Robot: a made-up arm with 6 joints.
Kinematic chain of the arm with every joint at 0, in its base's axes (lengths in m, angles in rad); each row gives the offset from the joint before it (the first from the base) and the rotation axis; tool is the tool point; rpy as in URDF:
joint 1: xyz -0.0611 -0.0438 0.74 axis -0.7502 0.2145 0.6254
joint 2: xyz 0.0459 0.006 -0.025 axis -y
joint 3: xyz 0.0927 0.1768 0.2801 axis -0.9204 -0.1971 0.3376
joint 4: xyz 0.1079 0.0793 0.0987 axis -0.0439 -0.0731 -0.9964
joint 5: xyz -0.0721 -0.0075 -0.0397 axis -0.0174 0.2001 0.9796
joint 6: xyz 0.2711 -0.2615 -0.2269 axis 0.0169 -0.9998 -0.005
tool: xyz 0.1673 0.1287 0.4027 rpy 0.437 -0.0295 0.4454
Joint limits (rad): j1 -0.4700..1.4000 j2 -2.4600..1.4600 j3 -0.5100..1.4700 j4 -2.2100..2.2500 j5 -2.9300..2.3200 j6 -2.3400..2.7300
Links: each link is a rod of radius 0.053 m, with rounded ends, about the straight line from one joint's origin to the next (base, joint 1, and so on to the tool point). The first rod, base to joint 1, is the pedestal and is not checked.
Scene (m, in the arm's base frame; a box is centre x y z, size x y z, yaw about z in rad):
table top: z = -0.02
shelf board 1: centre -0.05 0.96 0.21 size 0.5 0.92 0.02 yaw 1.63
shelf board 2: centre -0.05 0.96 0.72 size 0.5 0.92 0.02 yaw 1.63
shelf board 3: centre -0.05 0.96 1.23 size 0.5 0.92 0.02 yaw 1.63
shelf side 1: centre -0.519 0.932 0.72 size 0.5 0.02 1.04 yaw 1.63
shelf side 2: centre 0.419 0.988 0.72 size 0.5 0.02 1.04 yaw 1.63
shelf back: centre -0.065 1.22 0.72 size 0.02 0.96 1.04 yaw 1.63
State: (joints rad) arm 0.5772 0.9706 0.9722 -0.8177 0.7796 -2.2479
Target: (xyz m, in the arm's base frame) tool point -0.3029 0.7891 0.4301
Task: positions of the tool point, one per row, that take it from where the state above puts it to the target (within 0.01 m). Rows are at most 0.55 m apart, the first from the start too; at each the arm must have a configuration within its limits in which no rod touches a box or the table.
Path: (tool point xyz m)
1: 0.4753 0.2750 0.4524
2: 0.5139 0.2484 0.3386
3: 0.5318 0.0325 0.2899
4: 0.4326 -0.2667 0.3987
5: 0.2100 -0.3984 0.6936
6: -0.0284 -0.1737 0.9686
7: -0.1861 0.2642 0.9006
8: -0.2845 0.4784 0.4301
9: -0.2882 0.5914 0.4194
10: -0.3012 0.6970 0.4164
11: -0.3029 0.7891 0.4302

